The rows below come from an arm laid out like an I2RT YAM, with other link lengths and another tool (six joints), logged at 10 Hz.
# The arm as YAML. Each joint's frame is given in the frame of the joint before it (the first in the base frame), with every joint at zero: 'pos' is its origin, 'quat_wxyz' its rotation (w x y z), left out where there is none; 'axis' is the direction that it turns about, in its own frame. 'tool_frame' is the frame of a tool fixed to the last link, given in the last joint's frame.
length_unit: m
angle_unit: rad
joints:
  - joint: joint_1
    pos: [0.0, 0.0, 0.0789]
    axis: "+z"
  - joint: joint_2
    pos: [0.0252, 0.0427, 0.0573]
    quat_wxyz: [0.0, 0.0, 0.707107, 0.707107]
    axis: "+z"
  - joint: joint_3
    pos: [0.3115, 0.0, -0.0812]
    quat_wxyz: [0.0, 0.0, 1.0, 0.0]
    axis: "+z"
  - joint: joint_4
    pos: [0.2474, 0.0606, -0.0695]
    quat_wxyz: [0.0, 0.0, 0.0, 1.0]
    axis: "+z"
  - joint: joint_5
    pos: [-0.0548, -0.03, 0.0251]
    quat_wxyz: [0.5, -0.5, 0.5, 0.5]
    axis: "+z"
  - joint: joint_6
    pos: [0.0, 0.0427, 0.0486]
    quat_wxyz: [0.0, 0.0, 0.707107, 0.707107]
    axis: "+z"
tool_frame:
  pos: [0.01, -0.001, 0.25]
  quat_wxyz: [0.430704, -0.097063, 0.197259, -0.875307]
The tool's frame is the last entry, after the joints.
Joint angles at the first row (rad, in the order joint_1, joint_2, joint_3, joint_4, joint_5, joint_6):
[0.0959 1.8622 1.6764 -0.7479 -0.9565 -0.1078]
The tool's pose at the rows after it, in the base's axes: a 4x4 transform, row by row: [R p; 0 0 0 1], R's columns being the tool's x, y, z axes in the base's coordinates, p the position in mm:
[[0.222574 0.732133 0.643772 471.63], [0.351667 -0.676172 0.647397 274.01], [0.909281 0.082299 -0.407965 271.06], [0 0 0 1]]
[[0.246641 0.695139 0.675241 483.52], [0.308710 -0.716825 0.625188 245.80], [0.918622 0.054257 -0.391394 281.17], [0 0 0 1]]
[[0.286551 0.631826 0.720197 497.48], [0.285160 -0.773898 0.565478 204.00], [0.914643 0.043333 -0.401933 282.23], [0 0 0 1]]
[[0.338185 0.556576 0.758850 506.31], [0.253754 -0.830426 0.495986 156.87], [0.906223 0.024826 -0.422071 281.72], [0 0 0 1]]
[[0.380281 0.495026 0.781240 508.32], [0.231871 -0.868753 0.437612 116.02], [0.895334 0.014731 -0.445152 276.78], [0 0 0 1]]
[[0.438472 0.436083 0.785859 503.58], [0.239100 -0.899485 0.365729 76.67], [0.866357 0.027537 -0.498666 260.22], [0 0 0 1]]
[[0.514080 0.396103 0.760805 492.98], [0.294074 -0.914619 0.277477 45.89], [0.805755 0.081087 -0.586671 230.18], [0 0 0 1]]
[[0.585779 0.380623 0.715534 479.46], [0.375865 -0.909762 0.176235 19.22], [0.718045 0.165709 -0.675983 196.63], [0 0 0 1]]
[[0.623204 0.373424 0.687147 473.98], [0.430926 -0.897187 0.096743 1.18], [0.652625 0.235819 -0.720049 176.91], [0 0 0 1]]
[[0.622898 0.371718 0.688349 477.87], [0.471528 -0.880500 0.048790 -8.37], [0.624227 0.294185 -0.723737 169.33], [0 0 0 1]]
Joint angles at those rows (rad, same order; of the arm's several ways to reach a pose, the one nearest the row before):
[0.0433 1.8622 1.6821 -0.7437 -1.0401 -0.0849]
[-0.0273 1.8569 1.6840 -0.7456 -1.0767 -0.0712]
[-0.1131 1.8484 1.6840 -0.7700 -1.0763 -0.0715]
[-0.2092 1.8389 1.6840 -0.8127 -1.0748 -0.0769]
[-0.2936 1.8366 1.6840 -0.8688 -1.0714 -0.1097]
[-0.3649 1.8366 1.6840 -0.9516 -1.0267 -0.1677]
[-0.3950 1.8366 1.6840 -1.0313 -0.9150 -0.2218]
[-0.3942 1.8366 1.6840 -1.0862 -0.7654 -0.2600]
[-0.3798 1.8366 1.6840 -1.0939 -0.6552 -0.2645]
[-0.3622 1.8362 1.6840 -1.0706 -0.5922 -0.2669]

